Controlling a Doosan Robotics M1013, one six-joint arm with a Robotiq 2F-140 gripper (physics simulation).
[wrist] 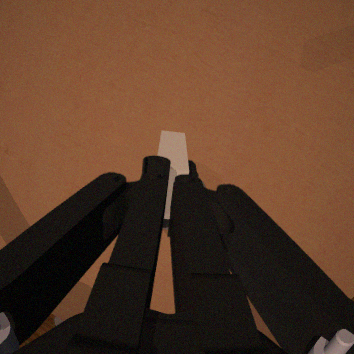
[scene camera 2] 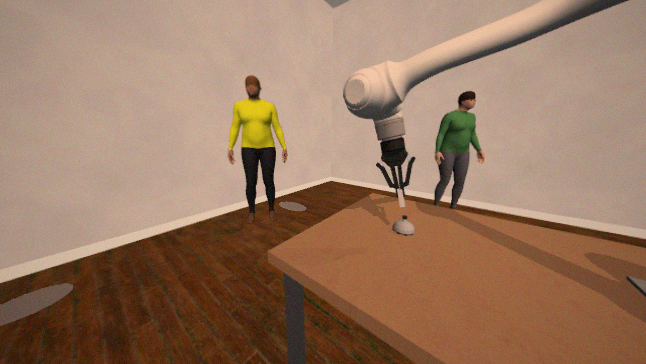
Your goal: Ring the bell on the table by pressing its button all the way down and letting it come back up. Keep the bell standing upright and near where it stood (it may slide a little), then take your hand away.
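Frame: origin at the arm's base, x ahead, y left, z up, level; metres.
Where they show: gripper, between the fingertips: [wrist: 170, 150] [scene camera 2: 402, 205].
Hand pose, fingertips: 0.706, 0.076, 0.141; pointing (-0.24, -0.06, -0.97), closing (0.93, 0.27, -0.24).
Note:
After its pixels a point has its place, as x, y, z.
The bell [scene camera 2: 403, 228] @(0.712, 0.003, 0.022), a small pale dome with a dark button [scene camera 2: 404, 217] @(0.719, -0.024, 0.058) on top, stands upright on the table [scene camera 2: 440, 295] @(0.552, 0.249, -0.006) [wrist: 175, 60] @(0.651, 0.122, -0.006) in the scene view. My gripper [scene camera 2: 401, 201] @(0.706, 0.076, 0.141) [wrist: 170, 150] @(0.706, 0.076, 0.141) is shut, with its pale finger pads together and no object between them. In the scene view it points down over the bell, its tips a small gap above the button and not visibly touching it. In the wrist view the pads and dark fingers fill the lower middle, and the bell cannot be clearly made out behind them.
The table's near-left corner [scene camera 2: 270, 255] @(1.027, 0.409, -0.016) and its front edge show in the scene view. A dark-edged flat object [scene camera 2: 637, 285] @(0.168, -0.106, 0.002) lies at the far right of the table. Two people, one in yellow [scene camera 2: 257, 125] and one in green [scene camera 2: 459, 132], stand beyond the table.

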